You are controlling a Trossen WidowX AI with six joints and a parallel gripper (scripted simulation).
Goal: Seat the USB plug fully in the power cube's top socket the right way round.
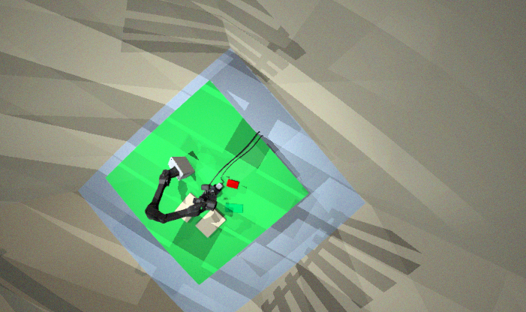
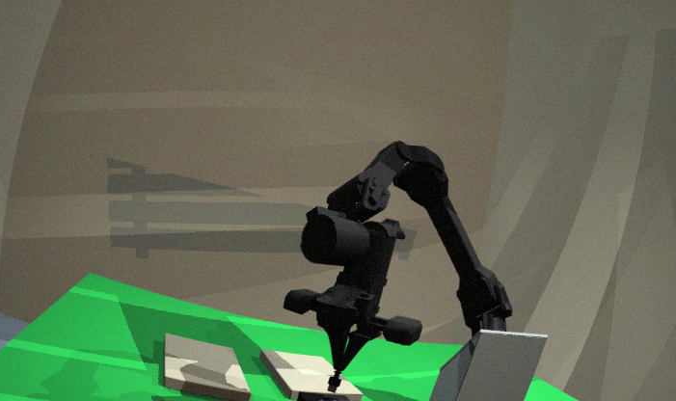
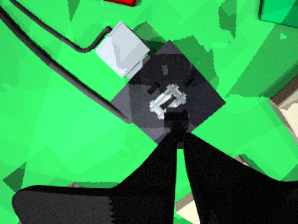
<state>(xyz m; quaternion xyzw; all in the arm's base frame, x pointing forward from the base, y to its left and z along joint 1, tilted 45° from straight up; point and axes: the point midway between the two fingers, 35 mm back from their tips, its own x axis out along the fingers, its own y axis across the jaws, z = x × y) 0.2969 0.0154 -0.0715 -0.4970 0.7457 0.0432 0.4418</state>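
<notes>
My gripper tip is 2 cm above the usb plug. From my gripper tip the other things lie so: red block: 15 cm to the left, 13 cm below, 6 cm ahead; then dark green translucent piece: 22 cm ahead, 13 cm below, 2 cm to the left.
</notes>
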